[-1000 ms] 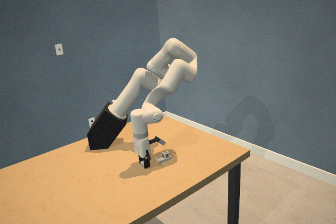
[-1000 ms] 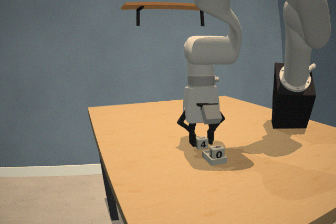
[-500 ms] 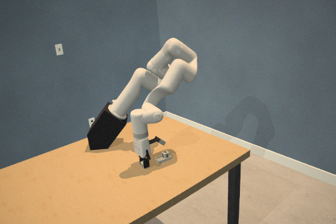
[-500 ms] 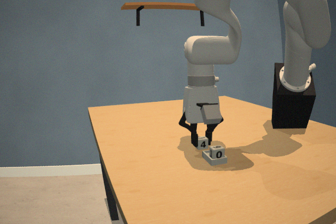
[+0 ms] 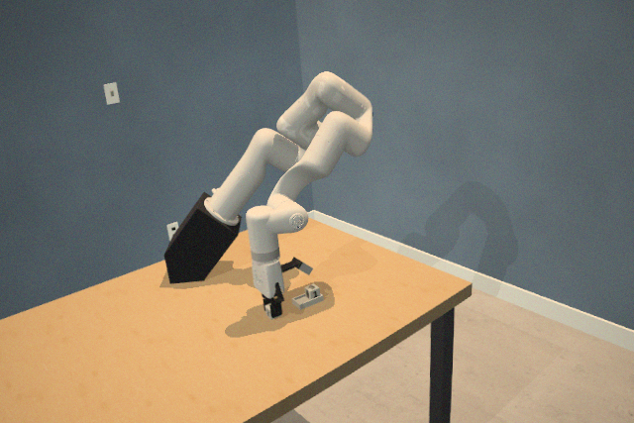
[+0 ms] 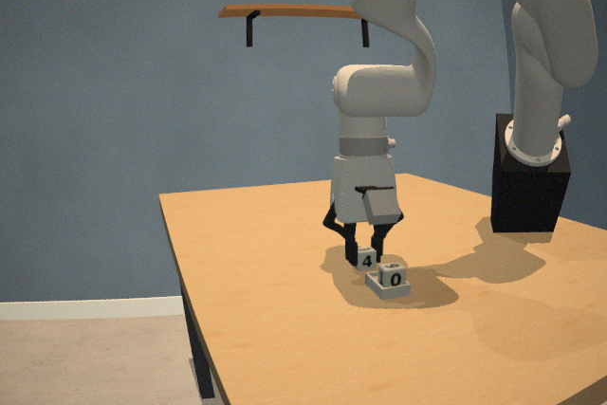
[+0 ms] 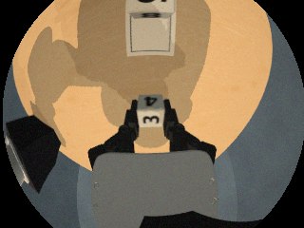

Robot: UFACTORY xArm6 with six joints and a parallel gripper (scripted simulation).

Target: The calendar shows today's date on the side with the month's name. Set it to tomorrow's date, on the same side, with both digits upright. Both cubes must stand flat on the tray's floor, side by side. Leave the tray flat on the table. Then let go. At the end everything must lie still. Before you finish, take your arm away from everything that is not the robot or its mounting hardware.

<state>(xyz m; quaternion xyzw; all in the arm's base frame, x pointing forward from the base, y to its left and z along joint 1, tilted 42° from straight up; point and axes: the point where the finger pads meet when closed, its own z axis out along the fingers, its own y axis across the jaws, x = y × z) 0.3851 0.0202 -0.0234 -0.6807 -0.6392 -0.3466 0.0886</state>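
Right now the digit cube is 13 cm to the left of my hand and 1 cm behind it. Round my hand: grey tray 11 cm to the left, 2 cm below, 1 cm behind.
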